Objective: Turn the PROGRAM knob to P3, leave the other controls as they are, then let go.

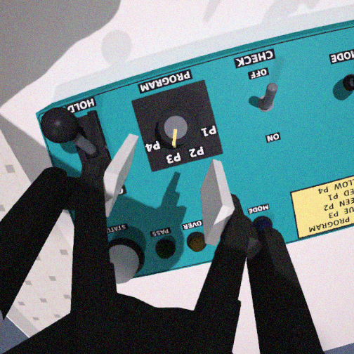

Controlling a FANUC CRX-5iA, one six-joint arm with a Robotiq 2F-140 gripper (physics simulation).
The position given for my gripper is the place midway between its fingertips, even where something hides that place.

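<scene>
Black ball knob [58, 124], my gripper [170, 163].
</scene>
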